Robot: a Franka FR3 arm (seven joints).
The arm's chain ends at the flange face. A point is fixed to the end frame.
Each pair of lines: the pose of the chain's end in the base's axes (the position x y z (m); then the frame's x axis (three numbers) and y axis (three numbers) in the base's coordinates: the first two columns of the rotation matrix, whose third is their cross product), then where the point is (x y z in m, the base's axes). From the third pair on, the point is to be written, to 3 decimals.
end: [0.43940 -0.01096 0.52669 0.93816 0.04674 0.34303 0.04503 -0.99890 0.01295]
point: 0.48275 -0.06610 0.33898
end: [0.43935 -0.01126 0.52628 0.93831 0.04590 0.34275 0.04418 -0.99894 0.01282]
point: 0.48259 -0.06641 0.33855
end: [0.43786 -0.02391 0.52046 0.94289 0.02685 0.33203 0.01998 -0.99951 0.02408]
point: 0.478 -0.082 0.333
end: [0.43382 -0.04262 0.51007 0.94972 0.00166 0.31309 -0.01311 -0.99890 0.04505]
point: 0.468 -0.106 0.323
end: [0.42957 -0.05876 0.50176 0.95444 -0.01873 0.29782 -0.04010 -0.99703 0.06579]
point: 0.459 -0.127 0.316
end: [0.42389 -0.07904 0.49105 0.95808 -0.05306 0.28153 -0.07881 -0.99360 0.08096]
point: 0.447 -0.151 0.305
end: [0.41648 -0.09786 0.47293 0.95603 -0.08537 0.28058 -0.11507 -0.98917 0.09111]
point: 0.437 -0.172 0.288
